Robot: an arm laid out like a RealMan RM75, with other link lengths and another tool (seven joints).
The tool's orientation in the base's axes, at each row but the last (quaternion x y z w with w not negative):
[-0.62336 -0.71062 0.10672 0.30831]
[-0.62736 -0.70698 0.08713 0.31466]
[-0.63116 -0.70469 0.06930 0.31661]
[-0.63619 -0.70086 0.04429 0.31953]
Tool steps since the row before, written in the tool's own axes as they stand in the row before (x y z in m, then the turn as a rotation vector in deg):
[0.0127 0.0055 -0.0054 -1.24 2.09 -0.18]
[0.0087 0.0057 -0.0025 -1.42 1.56 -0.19]
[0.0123 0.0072 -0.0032 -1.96 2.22 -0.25]
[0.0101 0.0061 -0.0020 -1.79 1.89 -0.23]
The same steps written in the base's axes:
[0.0072 0.0119 0.0052 1.86 -0.80 -1.36]
[0.0060 0.0086 0.0019 1.42 -1.08 -1.14]
[0.0078 0.0119 0.0034 2.02 -1.48 -1.61]
[0.0064 0.0097 0.0027 1.72 -1.37 -1.40]

